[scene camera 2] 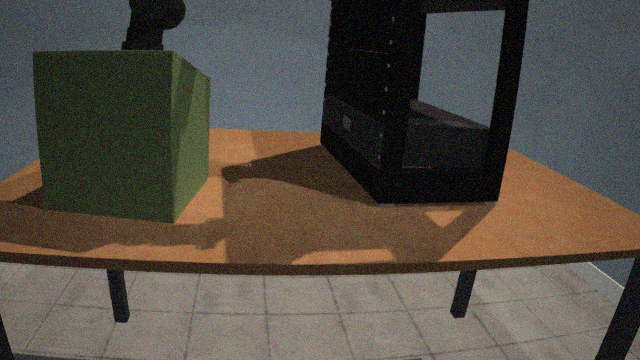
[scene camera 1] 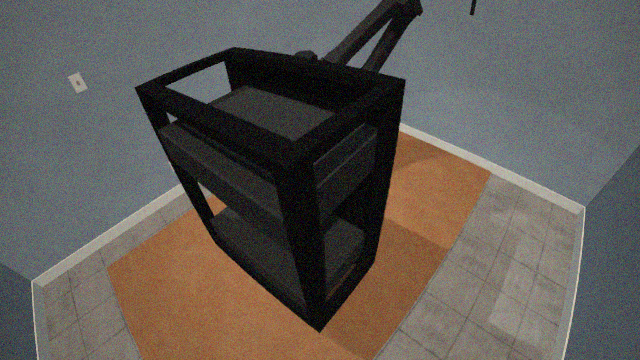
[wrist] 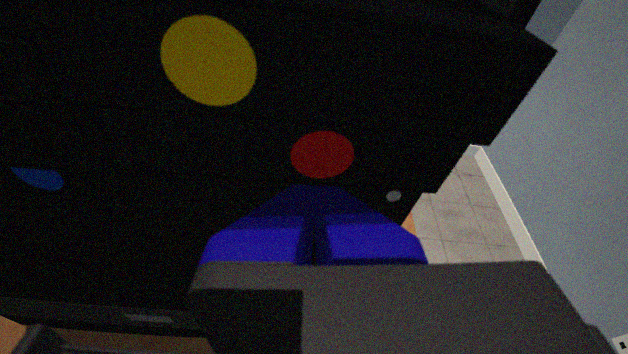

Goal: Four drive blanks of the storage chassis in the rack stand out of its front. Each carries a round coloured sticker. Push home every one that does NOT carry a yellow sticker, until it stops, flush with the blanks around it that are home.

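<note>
In the wrist view the chassis front is nearly black, with round stickers on its blanks: a large yellow sticker, a red sticker right of and below it, and part of a blue sticker at the left. How far each blank stands out is too dark to tell. My gripper is shut and empty; its blue fingertips are just below the red sticker in the picture, and whether they touch the blank is unclear. The black rack hides the gripper in scene camera 1. The stickers do not show in the scene views.
A green block stands on the wooden table left of the rack, with the arm's base on it. The arm reaches behind the rack in scene camera 1. A small light grey disc shows right of the fingertips.
</note>
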